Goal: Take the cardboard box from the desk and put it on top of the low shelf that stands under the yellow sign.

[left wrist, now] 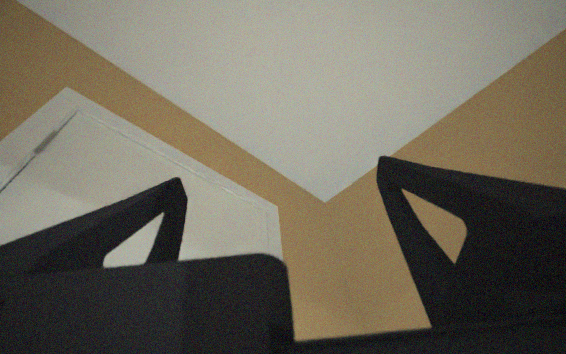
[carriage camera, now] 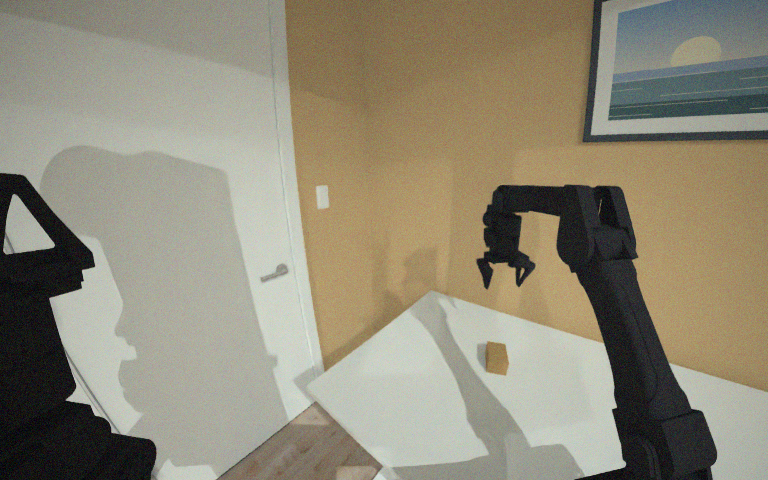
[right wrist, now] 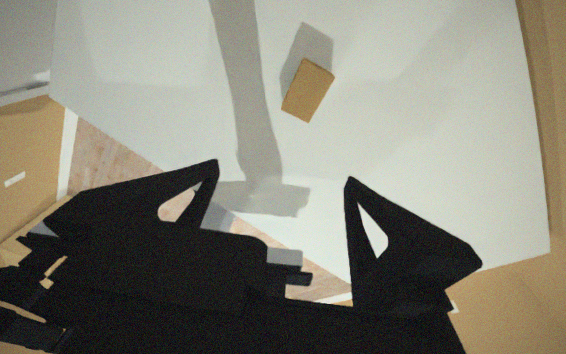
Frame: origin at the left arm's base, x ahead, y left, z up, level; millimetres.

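Seen in the pictures: left gripper, fingertip midpoint: (left wrist: 280, 178); right gripper, fingertip midpoint: (carriage camera: 502, 287) (right wrist: 281, 174); left arm's base at its link origin: (right wrist: 55, 246); right arm's base at its link origin: (right wrist: 275, 274).
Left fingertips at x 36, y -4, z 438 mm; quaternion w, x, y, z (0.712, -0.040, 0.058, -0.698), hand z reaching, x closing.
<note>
Pixels of each thing's top centre, then the offset from my left fingertips to it. "spot": a spot on its surface instead. Level surfaces: height alone.
- cardboard box at its top centre: (right wrist: 306, 94) (carriage camera: 497, 351) 401 mm ahead, 691 mm right, 565 mm down
- white desk at its surface level: 615 mm down
- lever handle at a spot on its surface: (carriage camera: 274, 273) spot: 717 mm ahead, 133 mm left, 403 mm down
- light switch at its top centre: (carriage camera: 321, 185) 1005 mm ahead, 36 mm right, 58 mm down
- Wooden floor at its surface level: 1336 mm down
The cardboard box (carriage camera: 497, 358) (right wrist: 308, 91) is small and brown and stands on the white desk (carriage camera: 385, 384) (right wrist: 465, 150). My right gripper (carriage camera: 502, 287) (right wrist: 281, 174) is open and empty, pointing down, high above the desk; in the right wrist view the box lies beyond the fingertips, above the gap between them. My left gripper (left wrist: 280, 178) is open and empty, turned up toward the ceiling and the wall corner; in the carriage camera part of it shows at the left edge. The low shelf and the yellow sign do not show in these views.
A white door (carriage camera: 237, 316) with a lever handle (carriage camera: 274, 273) is at the left. An orange wall (carriage camera: 396, 198) runs behind the desk, with a light switch (carriage camera: 322, 196) and a framed picture (carriage camera: 589, 101). Wooden floor (carriage camera: 305, 441) shows at the desk's front left edge.
</note>
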